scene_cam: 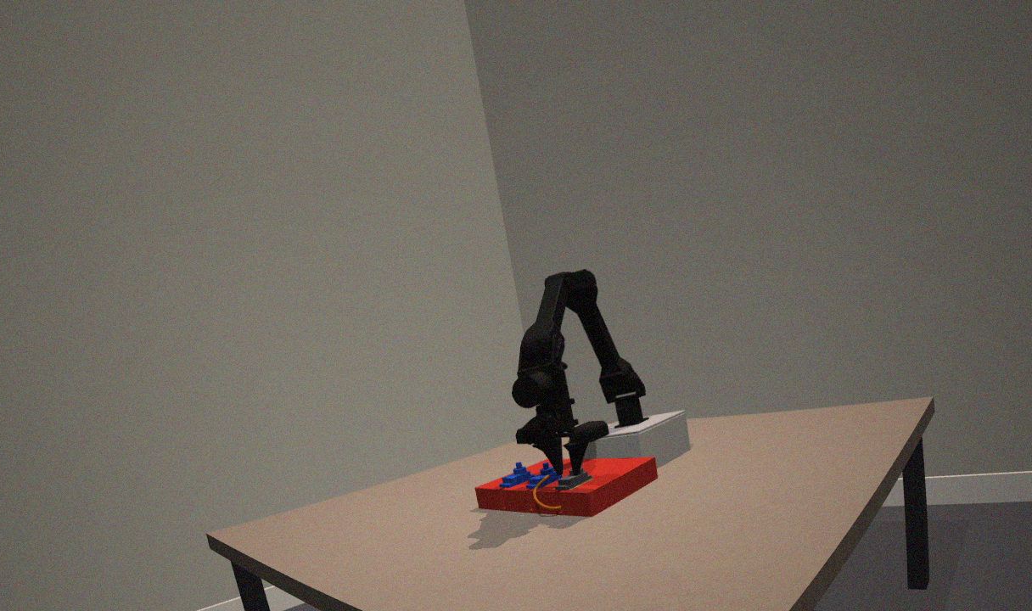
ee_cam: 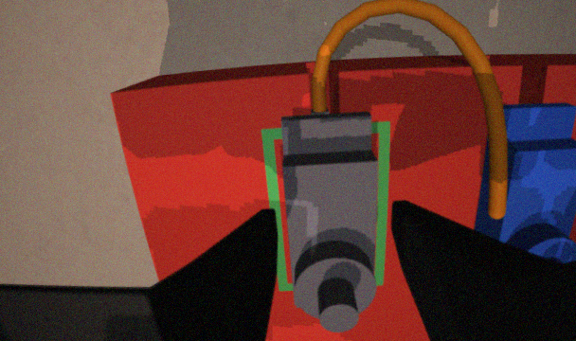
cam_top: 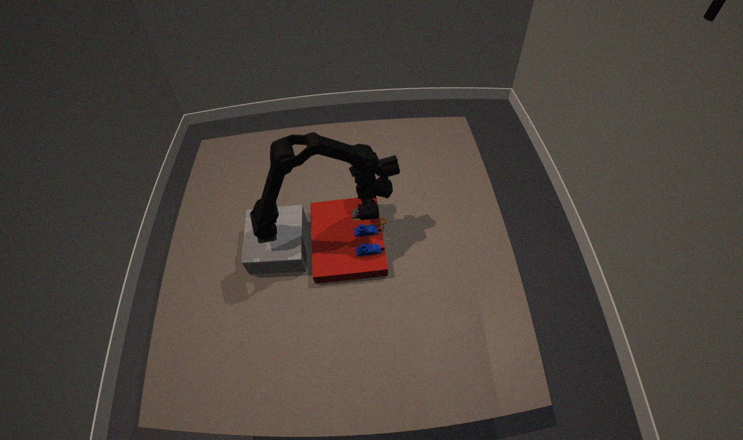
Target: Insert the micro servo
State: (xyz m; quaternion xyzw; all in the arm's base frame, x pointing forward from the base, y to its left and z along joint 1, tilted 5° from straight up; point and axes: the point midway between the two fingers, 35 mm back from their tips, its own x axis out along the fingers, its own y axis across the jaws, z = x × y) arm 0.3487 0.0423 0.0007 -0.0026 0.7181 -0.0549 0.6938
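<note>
Now: gripper tip 120 mm past the red deck, 70 mm to the left of it and 50 mm above it.
</note>
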